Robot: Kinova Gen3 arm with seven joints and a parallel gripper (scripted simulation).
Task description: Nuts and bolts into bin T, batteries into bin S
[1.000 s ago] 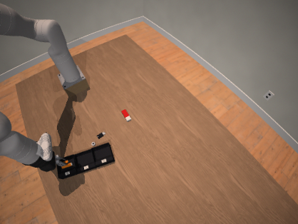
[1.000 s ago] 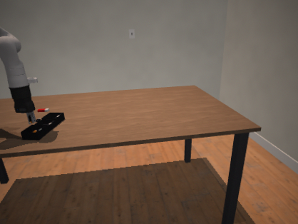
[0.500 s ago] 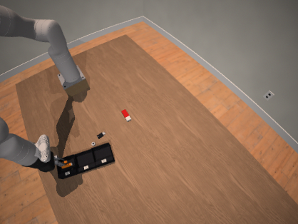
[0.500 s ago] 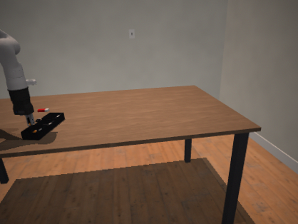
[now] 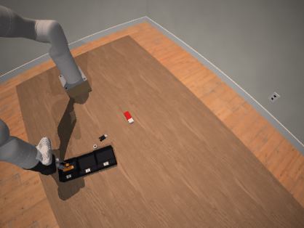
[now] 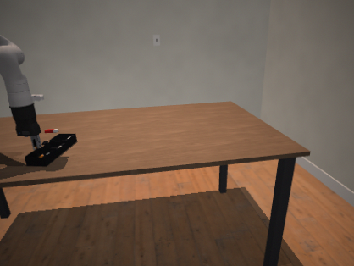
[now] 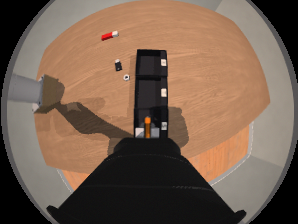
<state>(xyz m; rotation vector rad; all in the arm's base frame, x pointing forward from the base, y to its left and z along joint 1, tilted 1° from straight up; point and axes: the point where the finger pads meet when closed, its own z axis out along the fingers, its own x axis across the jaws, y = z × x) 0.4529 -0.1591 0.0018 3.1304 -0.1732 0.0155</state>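
Right now my hand is 14 cm to the right of the grey nut, 8 cm above it and 5 cm past it. Round my hand: red block: 35 cm to the left, 11 cm behind, 7 cm below; black piece: 19 cm to the left, 8 cm below, 8 cm behind; black bin row: 8 cm to the left, 6 cm below, 2 cm ahead.
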